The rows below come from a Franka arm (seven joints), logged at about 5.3 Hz.
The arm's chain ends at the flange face. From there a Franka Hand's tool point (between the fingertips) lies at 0.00 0.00 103.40 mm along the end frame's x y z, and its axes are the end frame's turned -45 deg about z.
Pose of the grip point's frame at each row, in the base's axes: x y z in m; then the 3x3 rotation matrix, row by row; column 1 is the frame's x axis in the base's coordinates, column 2 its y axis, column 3 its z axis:
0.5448 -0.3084 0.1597; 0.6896 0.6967 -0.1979; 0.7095 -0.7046 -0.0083; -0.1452 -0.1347 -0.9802
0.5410 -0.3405 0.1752; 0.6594 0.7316 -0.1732; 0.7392 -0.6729 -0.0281; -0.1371 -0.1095 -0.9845
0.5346 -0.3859 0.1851; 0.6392 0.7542 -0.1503; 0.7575 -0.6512 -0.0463; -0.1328 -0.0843 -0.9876
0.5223 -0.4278 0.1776; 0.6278 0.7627 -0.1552; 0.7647 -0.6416 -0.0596; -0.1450 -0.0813 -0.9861
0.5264 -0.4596 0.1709; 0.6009 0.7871 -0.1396; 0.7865 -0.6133 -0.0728; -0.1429 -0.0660 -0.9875
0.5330 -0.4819 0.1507; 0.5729 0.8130 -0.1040; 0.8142 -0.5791 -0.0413; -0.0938 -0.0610 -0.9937
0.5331 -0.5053 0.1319; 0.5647 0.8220 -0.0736; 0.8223 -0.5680 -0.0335; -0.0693 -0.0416 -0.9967
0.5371 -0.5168 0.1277; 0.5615 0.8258 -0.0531; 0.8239 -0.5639 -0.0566; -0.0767 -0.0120 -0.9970
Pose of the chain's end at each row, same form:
0.5653 -0.3075 0.2611; 0.9803 0.0050 -0.1979; 0.0035 -0.9999 -0.0083; -0.1979 0.0074 -0.9802
0.5589 -0.3376 0.2770; 0.9836 0.0511 -0.1732; 0.0469 -0.9985 -0.0281; -0.1744 0.0195 -0.9845
0.5501 -0.3811 0.2872; 0.9853 0.0813 -0.1503; 0.0752 -0.9961 -0.0463; -0.1535 0.0343 -0.9876
0.5383 -0.4216 0.2796; 0.9832 0.0954 -0.1552; 0.0870 -0.9944 -0.0596; -0.1600 0.0450 -0.9861
0.5408 -0.4521 0.2730; 0.9815 0.1317 -0.1396; 0.1225 -0.9898 -0.0728; -0.1477 0.0544 -0.9875
0.5438 -0.4776 0.2534; 0.9800 0.1698 -0.1040; 0.1662 -0.9852 -0.0413; -0.1095 0.0232 -0.9937
0.5407 -0.5018 0.2350; 0.9805 0.1819 -0.0736; 0.1798 -0.9831 -0.0335; -0.0784 0.0196 -0.9967
0.5426 -0.5109 0.2308; 0.9810 0.1869 -0.0531; 0.1838 -0.9813 -0.0566; -0.0627 0.0457 -0.9970

